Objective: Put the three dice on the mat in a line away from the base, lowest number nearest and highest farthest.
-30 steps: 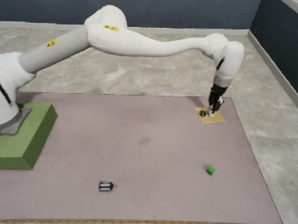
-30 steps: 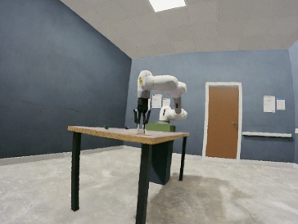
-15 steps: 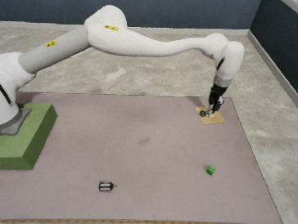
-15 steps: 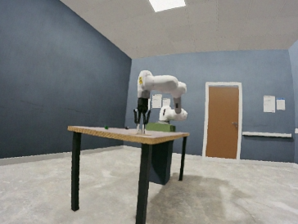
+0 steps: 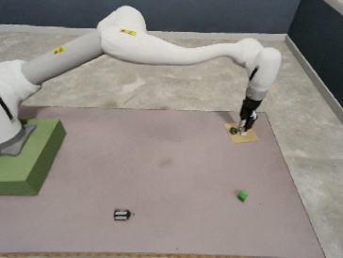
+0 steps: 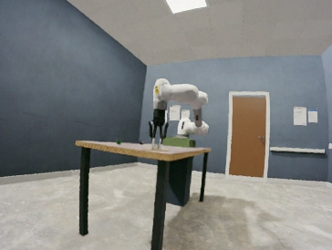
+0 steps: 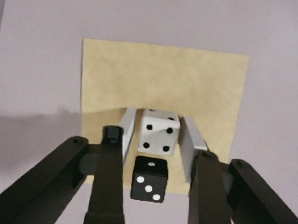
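The white die is 20 mm below my hand. From my hand the other things lie so: mat 40 mm below; black die 50 mm behind, 20 mm below, 10 mm to the right; green die 380 mm to the right, 80 mm behind, 20 mm below.
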